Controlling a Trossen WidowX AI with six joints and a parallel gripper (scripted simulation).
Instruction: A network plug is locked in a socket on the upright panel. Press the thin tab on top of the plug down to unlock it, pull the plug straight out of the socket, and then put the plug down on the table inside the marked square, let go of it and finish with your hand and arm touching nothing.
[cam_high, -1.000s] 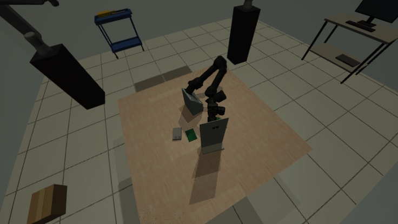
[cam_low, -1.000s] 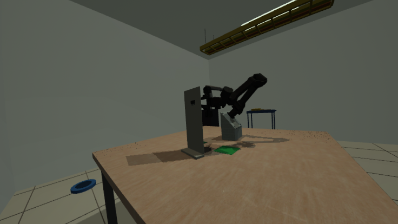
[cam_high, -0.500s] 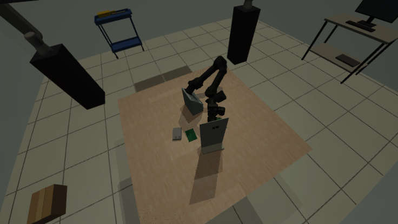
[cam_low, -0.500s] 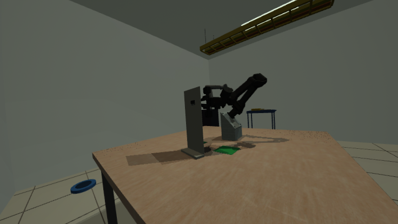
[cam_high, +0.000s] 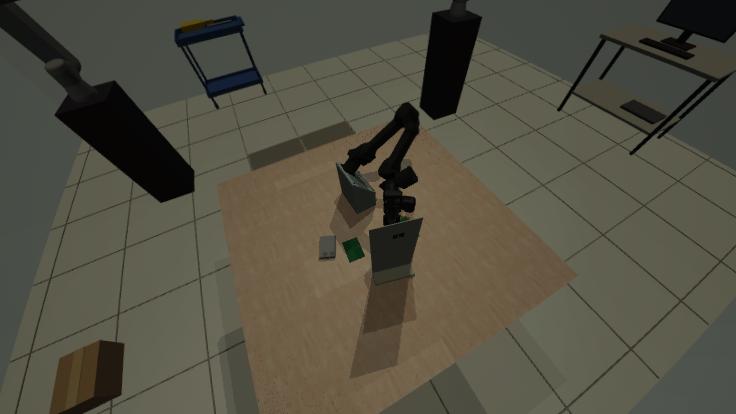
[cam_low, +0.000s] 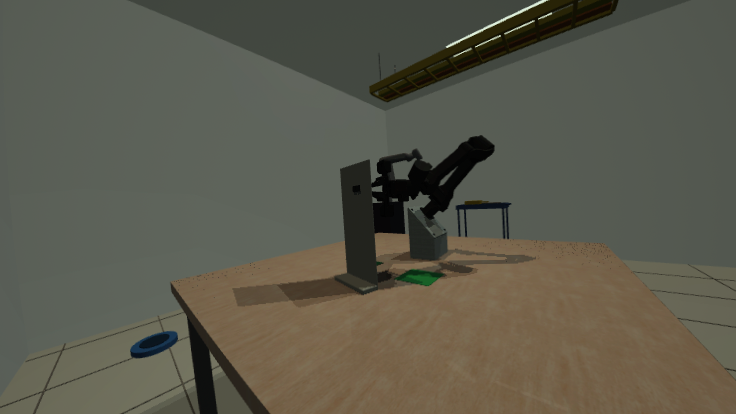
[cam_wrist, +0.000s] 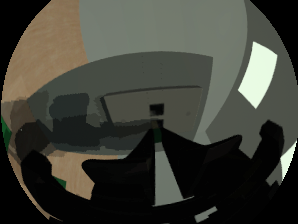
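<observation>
Now: the marked square 120 mm behind my gripper tip, 120 mm to the left of it and 290 mm below it. From my gripper tip the other things lie so: grey block 190 mm behind, 220 mm to the right, 290 mm below; then grey upright panel 30 mm ahead, 120 mm below; then network plug 10 mm ahead.
</observation>
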